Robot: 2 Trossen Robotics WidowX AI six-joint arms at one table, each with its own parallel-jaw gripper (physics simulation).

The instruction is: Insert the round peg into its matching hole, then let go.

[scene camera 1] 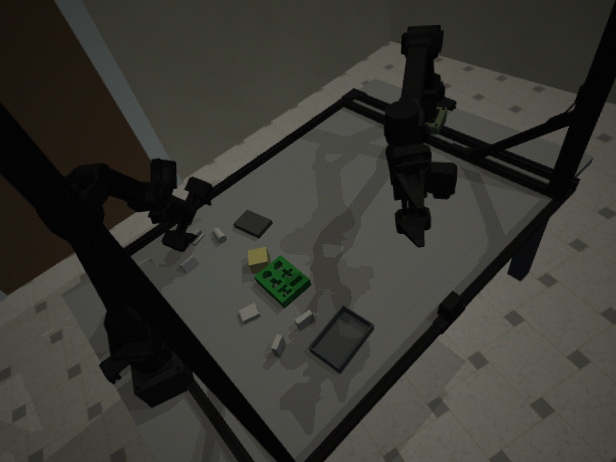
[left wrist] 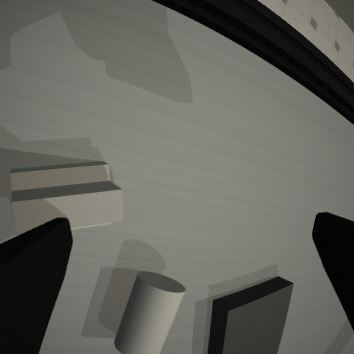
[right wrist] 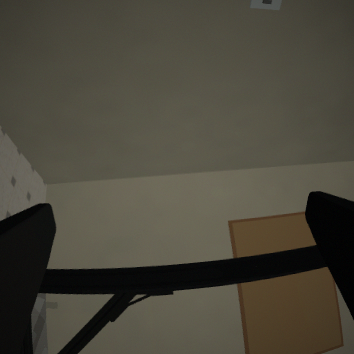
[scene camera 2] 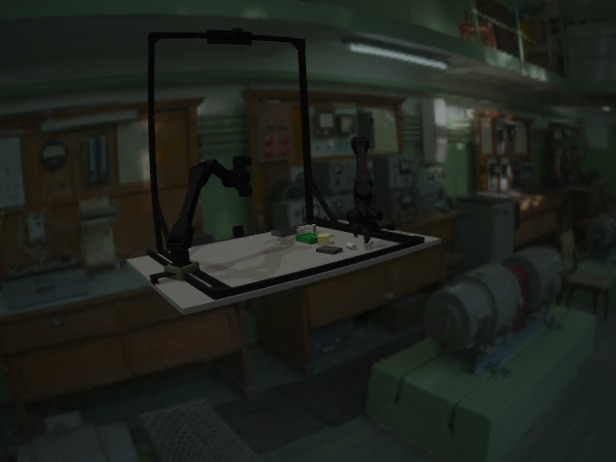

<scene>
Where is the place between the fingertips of my left gripper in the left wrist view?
196, 229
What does the dark tray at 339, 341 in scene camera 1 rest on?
The table.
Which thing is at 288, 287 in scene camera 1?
A green hole board.
</scene>
